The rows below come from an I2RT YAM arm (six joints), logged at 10 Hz.
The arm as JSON. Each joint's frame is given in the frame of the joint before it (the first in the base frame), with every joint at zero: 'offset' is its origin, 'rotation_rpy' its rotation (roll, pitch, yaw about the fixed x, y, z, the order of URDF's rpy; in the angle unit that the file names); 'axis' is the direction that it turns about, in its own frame. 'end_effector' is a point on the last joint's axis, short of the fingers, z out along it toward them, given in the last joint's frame.
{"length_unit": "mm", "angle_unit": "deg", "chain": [
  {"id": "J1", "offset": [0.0, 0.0, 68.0], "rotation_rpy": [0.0, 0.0, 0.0], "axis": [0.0, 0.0, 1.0]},
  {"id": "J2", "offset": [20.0, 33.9, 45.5], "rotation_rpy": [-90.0, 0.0, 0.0], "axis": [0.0, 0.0, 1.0]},
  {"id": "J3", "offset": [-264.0, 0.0, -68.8], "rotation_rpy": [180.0, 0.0, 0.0], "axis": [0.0, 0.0, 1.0]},
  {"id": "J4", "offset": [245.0, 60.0, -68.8], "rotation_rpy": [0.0, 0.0, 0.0], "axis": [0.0, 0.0, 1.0]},
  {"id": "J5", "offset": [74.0, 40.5, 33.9], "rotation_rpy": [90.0, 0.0, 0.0], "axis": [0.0, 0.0, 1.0]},
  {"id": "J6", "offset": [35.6, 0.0, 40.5], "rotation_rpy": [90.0, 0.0, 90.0], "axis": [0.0, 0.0, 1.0]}
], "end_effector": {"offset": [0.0, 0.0, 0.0], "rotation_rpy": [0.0, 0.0, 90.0]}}
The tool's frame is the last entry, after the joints.
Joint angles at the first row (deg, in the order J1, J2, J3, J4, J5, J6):
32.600, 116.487, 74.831, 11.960, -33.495, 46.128
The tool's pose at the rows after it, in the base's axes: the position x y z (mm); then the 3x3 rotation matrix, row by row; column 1 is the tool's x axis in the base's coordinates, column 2 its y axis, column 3 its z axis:
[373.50 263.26 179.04], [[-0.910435 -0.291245 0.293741], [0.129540 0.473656 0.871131], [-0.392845 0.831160 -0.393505]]
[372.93 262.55 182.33], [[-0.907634 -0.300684 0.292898], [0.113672 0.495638 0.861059], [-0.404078 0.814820 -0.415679]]
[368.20 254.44 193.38], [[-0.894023 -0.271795 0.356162], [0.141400 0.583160 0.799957], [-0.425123 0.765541 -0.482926]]
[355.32 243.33 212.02], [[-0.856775 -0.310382 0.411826], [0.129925 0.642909 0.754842], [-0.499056 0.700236 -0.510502]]
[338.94 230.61 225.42], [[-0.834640 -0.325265 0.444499], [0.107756 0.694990 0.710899], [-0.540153 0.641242 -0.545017]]
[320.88 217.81 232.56], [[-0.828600 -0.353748 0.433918], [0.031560 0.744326 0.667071], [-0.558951 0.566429 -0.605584]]
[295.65 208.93 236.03], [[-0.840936 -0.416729 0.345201], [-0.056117 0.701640 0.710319], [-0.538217 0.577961 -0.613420]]
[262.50 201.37 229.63], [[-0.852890 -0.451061 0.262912], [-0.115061 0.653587 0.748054], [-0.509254 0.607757 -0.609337]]
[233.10 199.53 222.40], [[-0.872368 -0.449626 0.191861], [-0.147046 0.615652 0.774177], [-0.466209 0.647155 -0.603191]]
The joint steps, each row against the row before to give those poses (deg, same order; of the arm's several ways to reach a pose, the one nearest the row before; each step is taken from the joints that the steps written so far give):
0.008, 1.359, 1.291, 1.001, -1.641, 1.042
-0.001, -0.515, 0.697, -2.769, 0.560, -1.909
-0.168, -2.929, -0.155, -5.952, 5.623, -2.070
-0.007, -5.135, -2.298, -3.495, 4.355, -4.439
-0.001, -5.219, -2.935, -3.902, 3.397, -3.466
0.000, -4.574, -2.375, -6.337, 1.912, -5.351
0.516, -5.068, -4.316, -3.062, -4.812, -3.227
1.670, -5.892, -7.313, 0.108, -3.691, -0.562
2.619, -4.581, -5.889, 0.686, -2.226, 2.176

